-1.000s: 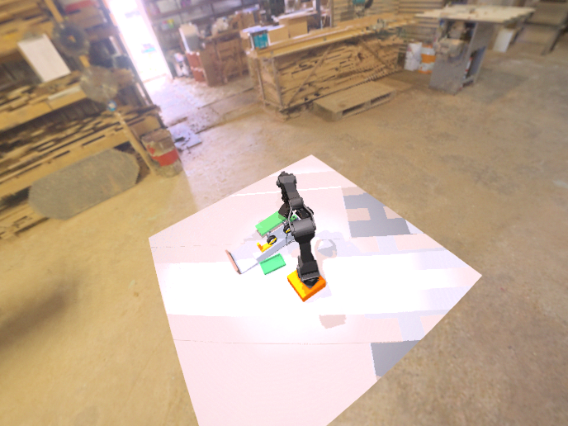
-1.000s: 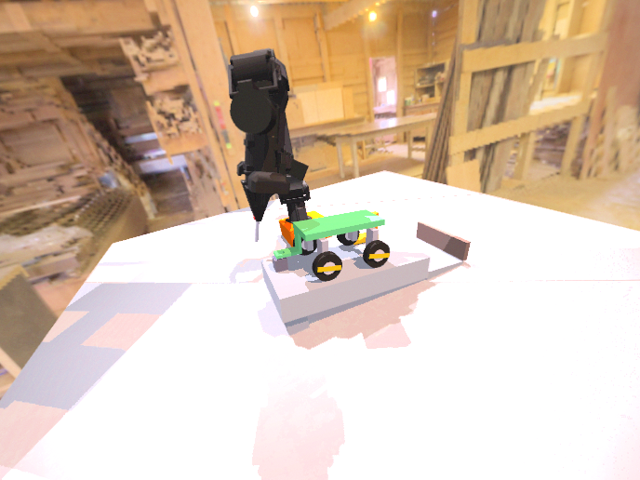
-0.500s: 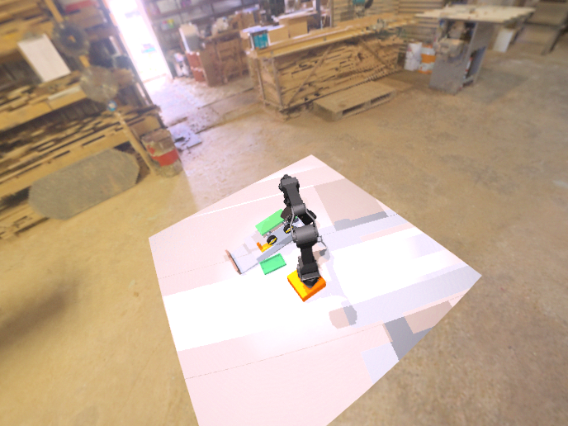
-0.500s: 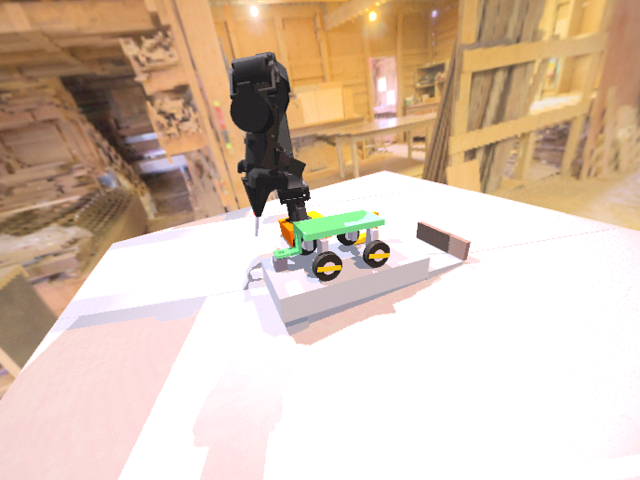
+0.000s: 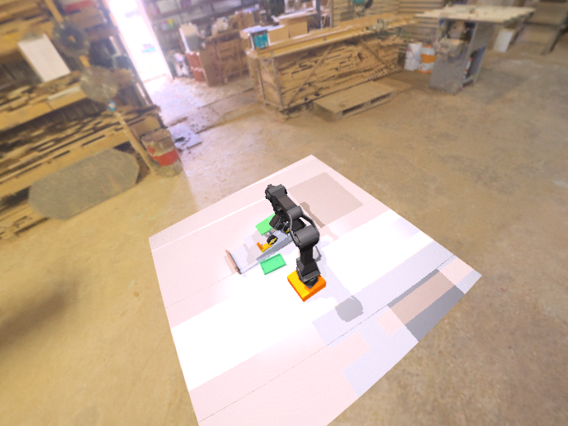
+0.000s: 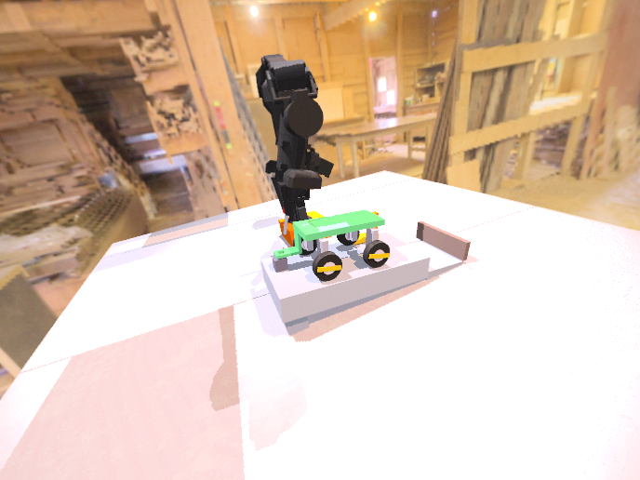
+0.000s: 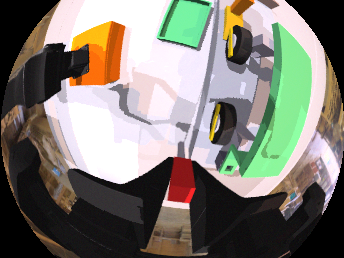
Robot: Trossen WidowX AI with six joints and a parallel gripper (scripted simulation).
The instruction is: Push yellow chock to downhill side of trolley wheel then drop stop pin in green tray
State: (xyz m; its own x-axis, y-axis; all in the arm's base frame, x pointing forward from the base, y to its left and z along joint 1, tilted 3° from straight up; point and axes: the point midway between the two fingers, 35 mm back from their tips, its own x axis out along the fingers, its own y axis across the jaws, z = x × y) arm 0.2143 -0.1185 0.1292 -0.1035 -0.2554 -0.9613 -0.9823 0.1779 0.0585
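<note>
Now: the green tray 1 cm ahead of my gripper tip, 17 cm to the left of it and 17 cm below it. The rest, counted from my gripper tip: grey ramp (11 cm ahead, 5 cm to the left, 11 cm below); trolley (11 cm ahead, 5 cm to the left, 5 cm below); red-headed stop pin (right at my gripper tip).
</note>
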